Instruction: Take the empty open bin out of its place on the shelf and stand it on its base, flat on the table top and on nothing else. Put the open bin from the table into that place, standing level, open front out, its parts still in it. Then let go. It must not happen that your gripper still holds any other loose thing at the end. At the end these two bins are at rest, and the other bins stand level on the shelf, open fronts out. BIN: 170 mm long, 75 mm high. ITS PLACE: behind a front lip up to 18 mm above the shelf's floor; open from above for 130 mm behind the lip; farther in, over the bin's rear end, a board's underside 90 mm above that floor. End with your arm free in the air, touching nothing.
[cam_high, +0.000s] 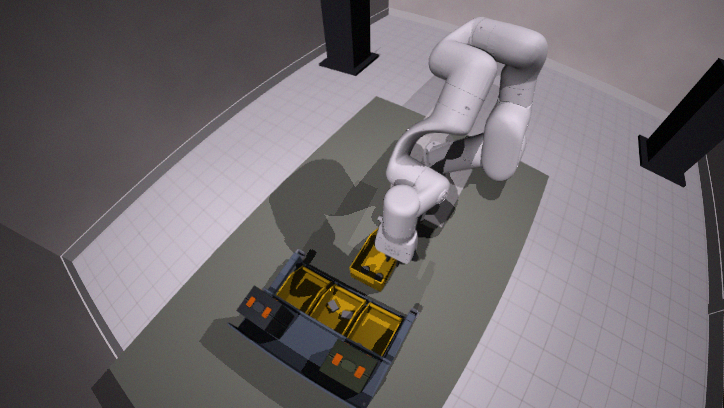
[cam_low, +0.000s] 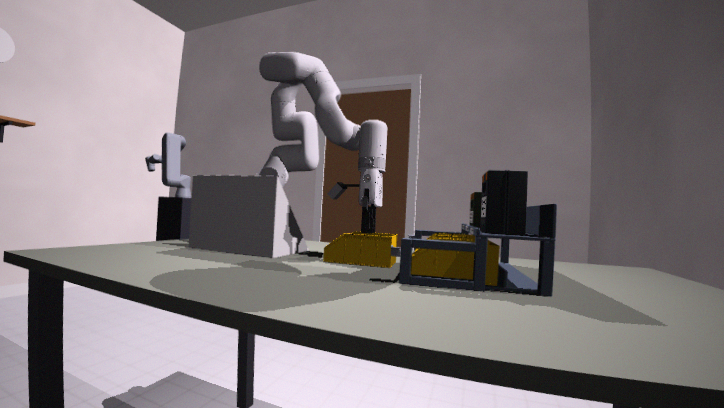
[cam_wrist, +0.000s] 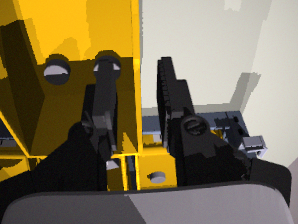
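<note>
Now: the shelf's front bar 130 mm ahead of my hand, 80 mm below it and 60 mm to the right of it. Round my hand: black box 320 mm ahead, 170 mm to the right, 70 mm above.
</note>
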